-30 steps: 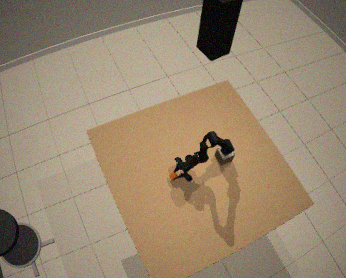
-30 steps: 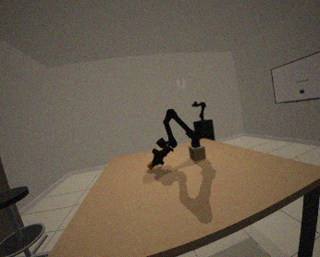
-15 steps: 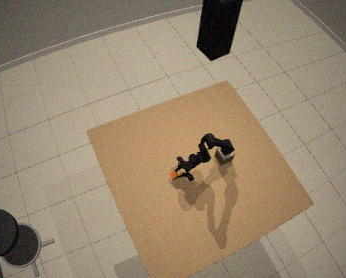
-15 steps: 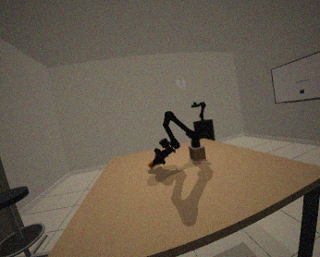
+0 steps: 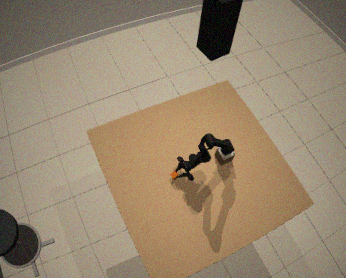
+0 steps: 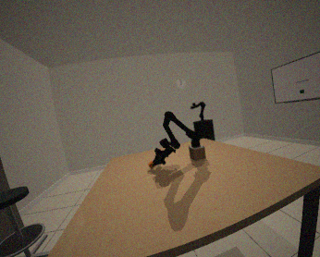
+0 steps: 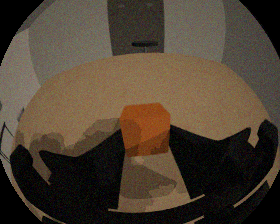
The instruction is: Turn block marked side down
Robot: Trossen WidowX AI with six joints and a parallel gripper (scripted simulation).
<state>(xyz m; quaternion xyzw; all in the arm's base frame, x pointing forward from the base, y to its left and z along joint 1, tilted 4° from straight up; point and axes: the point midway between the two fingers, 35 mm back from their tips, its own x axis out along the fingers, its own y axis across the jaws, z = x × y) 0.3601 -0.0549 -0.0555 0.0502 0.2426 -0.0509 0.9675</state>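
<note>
The orange block is 1 cm below my gripper tip.
</note>
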